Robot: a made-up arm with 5 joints.
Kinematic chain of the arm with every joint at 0, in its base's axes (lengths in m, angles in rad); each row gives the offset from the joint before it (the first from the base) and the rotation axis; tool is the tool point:
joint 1: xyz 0 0 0.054 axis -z
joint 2: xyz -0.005 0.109 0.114 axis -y
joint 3: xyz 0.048 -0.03 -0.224 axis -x
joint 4: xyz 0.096 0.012 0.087 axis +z
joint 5: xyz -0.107 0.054 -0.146 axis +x
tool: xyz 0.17 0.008 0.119
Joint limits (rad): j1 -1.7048..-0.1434 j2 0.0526..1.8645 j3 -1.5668..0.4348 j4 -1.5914..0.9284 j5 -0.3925..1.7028
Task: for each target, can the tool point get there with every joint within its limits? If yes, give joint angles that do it. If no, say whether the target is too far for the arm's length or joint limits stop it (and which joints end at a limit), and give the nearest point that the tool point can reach.
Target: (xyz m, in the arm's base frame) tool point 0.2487 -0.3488 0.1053
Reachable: no: joint limits stop it (at a limit: joint 1, joint 3, joint 5) | nearest point 0.2678 0.0185 0.0831 | short by 0.368 m
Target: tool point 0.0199 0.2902 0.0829
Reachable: yes | joints -1.4038 0.7149 -1.1469 -0.8800 0.7667
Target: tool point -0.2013 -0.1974 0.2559
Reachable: no: joint limits stop it (at a limit: joint 1, joint 2, joint 5) | nearest point -0.1384 0.0232 0.3279 | short by 0.240 m
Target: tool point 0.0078 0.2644 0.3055
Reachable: yes | joints -1.1251 1.1464 0.2182 -0.6705 0.0665
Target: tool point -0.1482 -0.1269 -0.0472
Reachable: no: joint limits stop it (at a limit: joint 1, joint 2, joint 3, joint 4, joint 5) | nearest point -0.1559 0.0668 -0.1014 | short by 0.201 m
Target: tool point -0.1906 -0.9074 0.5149
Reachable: no: too far | nearest point -0.1130 0.0137 0.3853 | short by 0.933 m
